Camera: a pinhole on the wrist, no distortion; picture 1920 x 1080 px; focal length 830.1 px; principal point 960.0 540.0 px. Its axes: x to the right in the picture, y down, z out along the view. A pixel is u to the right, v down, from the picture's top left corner.
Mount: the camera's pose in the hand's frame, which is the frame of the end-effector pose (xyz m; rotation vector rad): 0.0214 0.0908 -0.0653 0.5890 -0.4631 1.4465
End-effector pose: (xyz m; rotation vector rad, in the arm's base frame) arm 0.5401 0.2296 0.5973 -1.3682 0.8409 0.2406
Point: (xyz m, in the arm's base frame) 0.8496 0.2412 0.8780
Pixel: 477 533
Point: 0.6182 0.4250 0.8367
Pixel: 822 988
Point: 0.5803 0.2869 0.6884
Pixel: 728 854
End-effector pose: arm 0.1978 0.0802 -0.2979 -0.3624 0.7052 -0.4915
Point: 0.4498 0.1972 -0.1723
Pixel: 1726 600
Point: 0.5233 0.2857 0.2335
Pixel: 1481 915
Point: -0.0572 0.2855 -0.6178
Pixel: behind the camera
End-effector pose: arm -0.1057 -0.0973 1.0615 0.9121 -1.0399 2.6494
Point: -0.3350 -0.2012 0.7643
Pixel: behind the camera
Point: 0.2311 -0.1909 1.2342
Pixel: 1045 940
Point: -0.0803 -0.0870 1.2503
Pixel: 812 367
